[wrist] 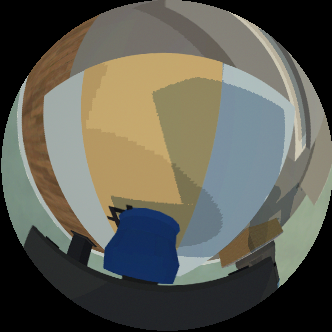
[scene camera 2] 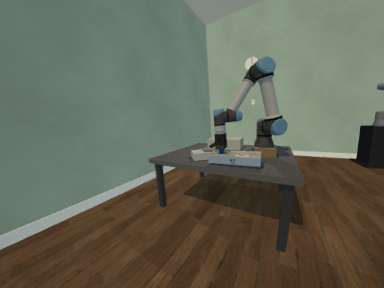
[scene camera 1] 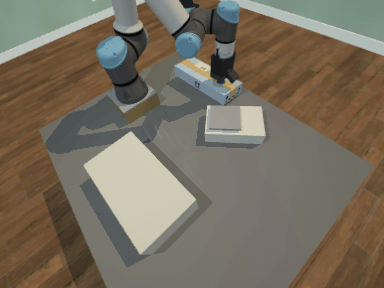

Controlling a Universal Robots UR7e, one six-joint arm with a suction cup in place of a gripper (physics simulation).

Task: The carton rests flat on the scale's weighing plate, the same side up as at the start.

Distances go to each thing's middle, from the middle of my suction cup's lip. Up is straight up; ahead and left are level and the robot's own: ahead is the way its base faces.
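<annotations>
Light blue carton (scene camera 1: 193, 71): 4 cm below my suction cup and 9 cm behind it. Large cream box (scene camera 1: 149, 202): 3 cm below my suction cup, 12 cm ahead of it and 57 cm to the right of it. Cream scale (scene camera 1: 228, 124): 5 cm below my suction cup, 18 cm ahead of it and 13 cm to the right of it.
</annotations>
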